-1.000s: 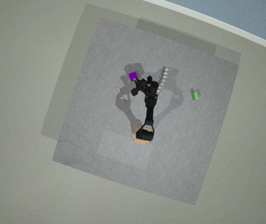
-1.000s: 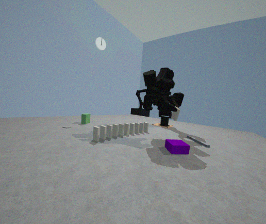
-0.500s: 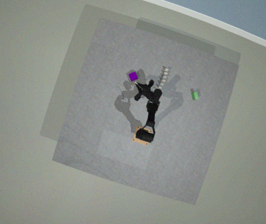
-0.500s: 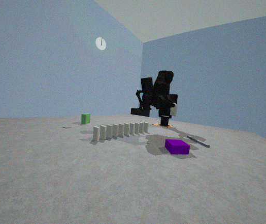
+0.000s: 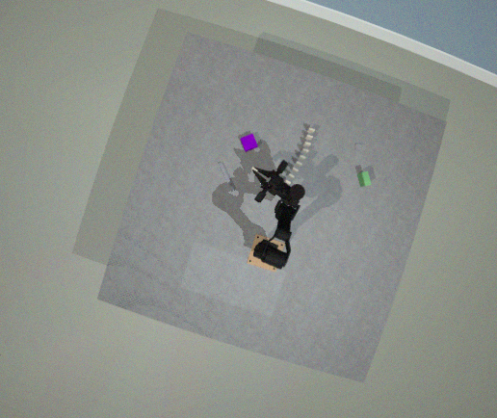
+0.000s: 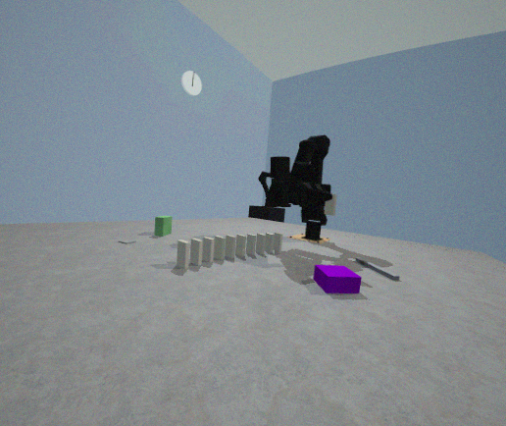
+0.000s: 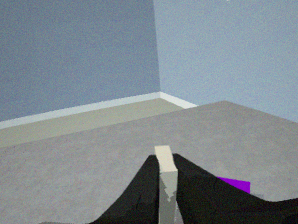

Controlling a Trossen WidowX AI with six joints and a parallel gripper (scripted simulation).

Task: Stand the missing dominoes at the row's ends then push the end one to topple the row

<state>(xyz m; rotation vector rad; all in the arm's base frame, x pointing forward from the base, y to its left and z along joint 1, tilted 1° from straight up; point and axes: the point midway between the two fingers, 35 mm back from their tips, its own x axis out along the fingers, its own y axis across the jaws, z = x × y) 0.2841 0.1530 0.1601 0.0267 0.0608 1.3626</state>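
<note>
The thin rod lies 150 mm below my gripper tip, 100 mm to the left of it and 60 mm behind it. The rest, counted from my gripper tip: flat grey piece 390 mm to the right, 310 mm ahead, 160 mm below.
</note>
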